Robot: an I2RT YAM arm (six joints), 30 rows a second.
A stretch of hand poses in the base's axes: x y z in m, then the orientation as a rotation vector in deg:
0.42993 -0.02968 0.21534 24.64 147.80 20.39
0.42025 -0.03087 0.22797 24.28 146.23 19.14
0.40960 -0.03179 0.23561 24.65 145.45 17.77
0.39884 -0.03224 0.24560 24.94 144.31 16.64
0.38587 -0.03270 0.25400 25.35 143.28 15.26
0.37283 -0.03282 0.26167 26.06 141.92 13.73
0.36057 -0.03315 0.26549 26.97 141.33 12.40
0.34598 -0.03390 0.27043 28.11 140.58 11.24
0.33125 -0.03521 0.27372 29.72 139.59 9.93
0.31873 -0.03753 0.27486 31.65 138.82 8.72
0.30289 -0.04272 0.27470 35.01 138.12 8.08
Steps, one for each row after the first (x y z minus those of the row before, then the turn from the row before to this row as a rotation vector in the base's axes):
-0.00968 -0.00119 0.01263 -1.02 -1.58 -0.35
-0.01065 -0.00092 0.00764 -0.93 -0.65 -0.71
-0.01076 -0.00045 0.00999 -0.80 -1.01 -0.68
-0.01297 -0.00046 0.00840 -0.95 -0.86 -0.80
-0.01304 -0.00012 0.00767 -1.01 -1.09 -1.12
-0.01226 -0.00033 0.00382 -0.76 -0.30 -1.06
-0.01459 -0.00075 0.00494 -0.60 -0.41 -1.21
-0.01473 -0.00131 0.00329 -0.60 -0.51 -1.63
-0.01252 -0.00232 0.00114 -0.41 -0.21 -1.79
-0.01584 -0.00519 -0.00016 0.41 0.13 -2.62

